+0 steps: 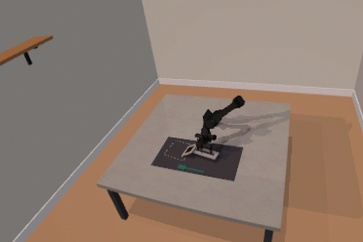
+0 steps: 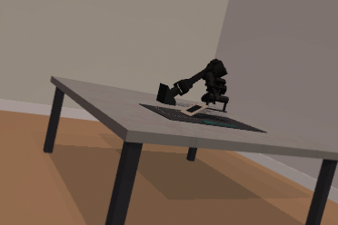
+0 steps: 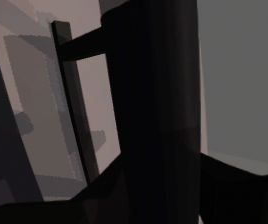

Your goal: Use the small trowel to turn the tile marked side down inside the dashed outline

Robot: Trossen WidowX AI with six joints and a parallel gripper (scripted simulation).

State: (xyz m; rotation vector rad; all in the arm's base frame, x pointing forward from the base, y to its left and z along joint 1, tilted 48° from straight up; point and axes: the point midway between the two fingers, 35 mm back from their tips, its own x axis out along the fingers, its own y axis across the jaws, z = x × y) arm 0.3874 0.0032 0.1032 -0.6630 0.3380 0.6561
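The tile is 11 cm to the right of my gripper tip, 6 cm below it and 3 cm behind it. Round my gripper tip: dark mat (12 cm below, 4 cm to the right, 1 cm behind); green trowel (13 cm ahead, 10 cm below, 5 cm to the right).
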